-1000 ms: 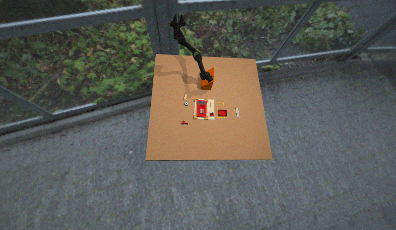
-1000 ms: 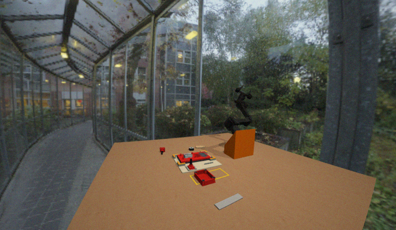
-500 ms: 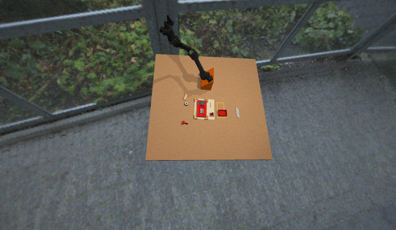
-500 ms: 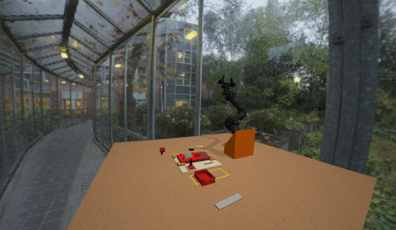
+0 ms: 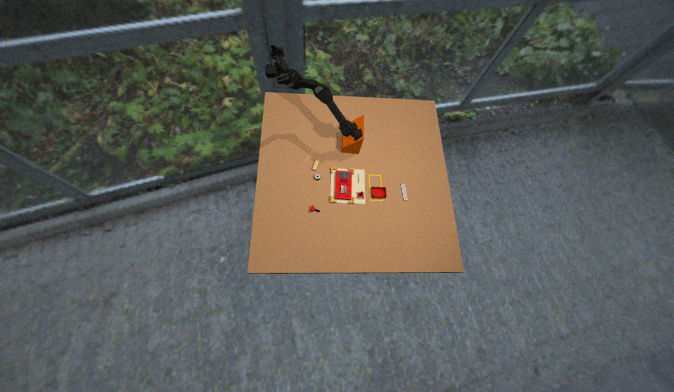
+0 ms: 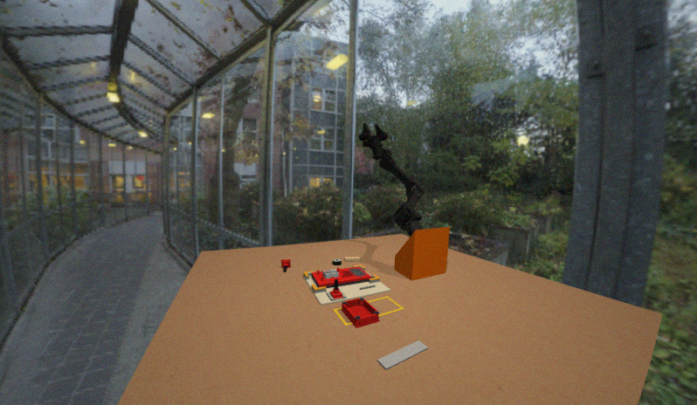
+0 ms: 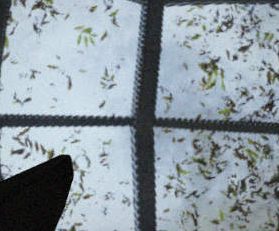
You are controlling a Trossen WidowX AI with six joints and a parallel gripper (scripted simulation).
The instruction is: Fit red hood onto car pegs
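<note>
Right now the red hood is 450 mm ahead of my gripper tip, 580 mm to the left of it and 710 mm below it. Also, from my gripper tip: wooden piece (220 mm ahead, 190 mm to the left, 710 mm below); then grey engine block (420 mm ahead, 350 mm to the left, 690 mm below); then jig (390 mm ahead, 370 mm to the left, 700 mm below).
</note>
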